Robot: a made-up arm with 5 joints. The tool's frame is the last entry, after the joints. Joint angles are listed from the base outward. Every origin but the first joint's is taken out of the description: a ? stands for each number. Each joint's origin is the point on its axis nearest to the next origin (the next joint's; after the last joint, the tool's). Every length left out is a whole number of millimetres.
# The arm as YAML. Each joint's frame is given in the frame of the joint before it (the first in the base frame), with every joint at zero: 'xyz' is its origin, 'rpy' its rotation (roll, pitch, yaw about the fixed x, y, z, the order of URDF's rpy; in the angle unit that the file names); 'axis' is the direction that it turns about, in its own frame. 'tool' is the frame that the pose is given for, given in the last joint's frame.
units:
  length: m
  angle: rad
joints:
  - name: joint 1
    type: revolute
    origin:
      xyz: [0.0, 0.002, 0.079]
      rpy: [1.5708, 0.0, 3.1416]
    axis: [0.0, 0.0, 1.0]
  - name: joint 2
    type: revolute
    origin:
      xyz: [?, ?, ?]
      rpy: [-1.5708, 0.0, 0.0]
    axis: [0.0, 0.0, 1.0]
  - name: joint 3
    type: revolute
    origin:
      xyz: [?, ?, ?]
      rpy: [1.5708, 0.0, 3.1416]
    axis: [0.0, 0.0, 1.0]
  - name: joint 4
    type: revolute
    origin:
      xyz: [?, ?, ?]
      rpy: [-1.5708, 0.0, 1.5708]
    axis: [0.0, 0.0, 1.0]
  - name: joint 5
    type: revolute
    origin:
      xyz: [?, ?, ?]
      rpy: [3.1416, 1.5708, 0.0]
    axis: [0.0, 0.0, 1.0]
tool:
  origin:
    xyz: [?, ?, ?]
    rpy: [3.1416, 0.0, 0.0]
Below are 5 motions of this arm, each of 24 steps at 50 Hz.
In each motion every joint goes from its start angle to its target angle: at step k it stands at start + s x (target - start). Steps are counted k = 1, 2, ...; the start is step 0. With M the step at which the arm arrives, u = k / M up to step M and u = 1 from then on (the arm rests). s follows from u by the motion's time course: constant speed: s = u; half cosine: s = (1 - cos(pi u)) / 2; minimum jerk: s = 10 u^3 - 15 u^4 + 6 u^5.
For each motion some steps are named. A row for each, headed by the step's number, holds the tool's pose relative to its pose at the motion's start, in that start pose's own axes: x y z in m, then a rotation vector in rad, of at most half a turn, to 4 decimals.
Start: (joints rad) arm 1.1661 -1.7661 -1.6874 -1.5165 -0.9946
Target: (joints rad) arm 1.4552 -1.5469 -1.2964 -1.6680 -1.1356
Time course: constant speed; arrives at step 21
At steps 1, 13, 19, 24:
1: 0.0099 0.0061 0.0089 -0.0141 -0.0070 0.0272
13: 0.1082 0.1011 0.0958 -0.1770 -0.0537 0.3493
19: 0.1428 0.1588 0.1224 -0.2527 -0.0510 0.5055
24: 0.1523 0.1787 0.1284 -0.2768 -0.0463 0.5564

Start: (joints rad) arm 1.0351 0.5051 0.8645 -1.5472 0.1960
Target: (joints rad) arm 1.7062 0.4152 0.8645 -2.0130 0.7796
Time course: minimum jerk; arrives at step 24
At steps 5, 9, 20, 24:
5: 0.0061 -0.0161 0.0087 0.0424 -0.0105 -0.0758
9: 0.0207 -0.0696 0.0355 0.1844 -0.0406 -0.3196
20: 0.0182 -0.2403 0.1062 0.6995 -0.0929 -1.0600
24: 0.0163 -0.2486 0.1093 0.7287 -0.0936 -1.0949

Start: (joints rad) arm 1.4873 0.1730 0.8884 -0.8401 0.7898
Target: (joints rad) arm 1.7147 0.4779 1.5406 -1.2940 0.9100
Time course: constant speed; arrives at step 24
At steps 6, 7, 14, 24:
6: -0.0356 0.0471 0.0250 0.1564 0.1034 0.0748
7: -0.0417 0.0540 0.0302 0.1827 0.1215 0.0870
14: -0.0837 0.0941 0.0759 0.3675 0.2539 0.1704
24: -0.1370 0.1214 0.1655 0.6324 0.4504 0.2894

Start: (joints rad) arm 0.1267 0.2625 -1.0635 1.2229 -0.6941
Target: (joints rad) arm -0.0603 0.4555 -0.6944 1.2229 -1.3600
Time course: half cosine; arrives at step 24
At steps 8, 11, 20, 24:
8: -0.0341 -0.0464 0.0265 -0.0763 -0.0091 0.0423
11: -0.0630 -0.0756 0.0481 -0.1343 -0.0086 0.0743
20: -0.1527 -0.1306 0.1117 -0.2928 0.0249 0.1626
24: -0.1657 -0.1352 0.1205 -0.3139 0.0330 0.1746

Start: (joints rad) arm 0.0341 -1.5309 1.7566 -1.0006 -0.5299
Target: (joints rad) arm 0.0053 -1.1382 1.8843 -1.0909 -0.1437
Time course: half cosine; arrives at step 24
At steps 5, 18, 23, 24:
5: 0.0004 -0.0005 0.0158 0.0345 -0.0378 -0.0343
18: -0.0169 -0.0167 0.1306 0.3194 -0.2796 -0.2795
23: -0.0241 -0.0220 0.1516 0.3799 -0.3185 -0.3242
24: -0.0244 -0.0222 0.1523 0.3817 -0.3197 -0.3255

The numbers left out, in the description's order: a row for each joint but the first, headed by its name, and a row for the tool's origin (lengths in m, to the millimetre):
joint 2: -0.058 0.058 0.0
joint 3: 0.159 0.028 0.0
joint 4: 0.459 0.037 0.0
joint 5: -0.12 0.027 0.0
tool: 0.07 0.053 0.0

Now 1 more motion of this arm.
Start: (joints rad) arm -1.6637 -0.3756 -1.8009 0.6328 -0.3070
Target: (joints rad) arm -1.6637 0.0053 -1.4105 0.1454 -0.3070
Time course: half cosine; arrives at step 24
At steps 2, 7, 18, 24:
2: -0.0008 -0.0032 0.0021 0.0005 -0.0049 -0.0051
7: -0.0092 -0.0345 0.0265 0.0042 -0.0599 -0.0540
18: -0.0455 -0.1106 0.1446 -0.0057 -0.3036 -0.1543
24: -0.0545 -0.1177 0.1750 -0.0120 -0.3631 -0.1577

